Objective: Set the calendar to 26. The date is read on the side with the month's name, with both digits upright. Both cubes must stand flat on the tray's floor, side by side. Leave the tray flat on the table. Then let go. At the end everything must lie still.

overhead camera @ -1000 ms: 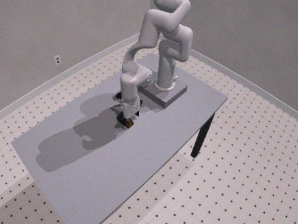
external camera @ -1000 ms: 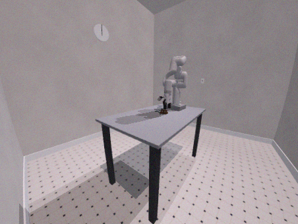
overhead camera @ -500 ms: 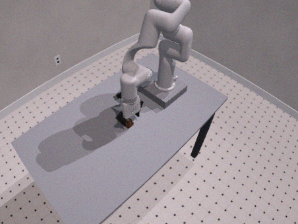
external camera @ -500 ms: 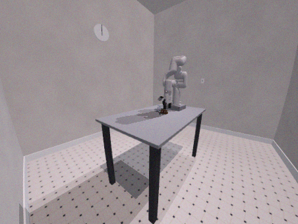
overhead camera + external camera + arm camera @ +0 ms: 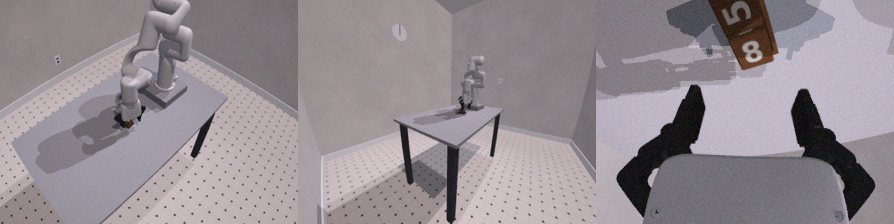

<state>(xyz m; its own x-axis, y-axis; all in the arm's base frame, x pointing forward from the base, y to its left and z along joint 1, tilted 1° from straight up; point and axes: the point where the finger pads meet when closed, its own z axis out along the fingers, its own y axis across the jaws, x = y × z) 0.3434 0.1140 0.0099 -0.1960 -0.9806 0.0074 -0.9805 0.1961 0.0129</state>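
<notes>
Now: the brown cube 1 cm behind my hand, 4 cm to the right of it and 4 cm below it. Round my hand: brown wooden tray 1 cm behind, 5 cm to the right, 6 cm below.
</notes>
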